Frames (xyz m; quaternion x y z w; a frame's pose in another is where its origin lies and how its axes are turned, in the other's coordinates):
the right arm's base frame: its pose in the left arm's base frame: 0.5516 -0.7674 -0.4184 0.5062 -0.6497 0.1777 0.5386
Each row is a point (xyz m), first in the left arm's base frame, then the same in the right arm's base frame.
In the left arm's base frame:
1: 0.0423 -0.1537 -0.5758
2: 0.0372 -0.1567 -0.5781
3: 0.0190 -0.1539 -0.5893
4: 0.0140 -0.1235 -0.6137
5: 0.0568 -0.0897 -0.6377
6: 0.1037 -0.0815 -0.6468
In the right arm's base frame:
1: -0.4718 0.6434 -0.1554
2: -0.4729 0.6458 -0.1496
3: -0.4858 0.6589 -0.1383
4: -0.5219 0.6684 -0.1506
5: -0.5548 0.6388 -0.1905
6: -0.5623 0.5996 -0.2180

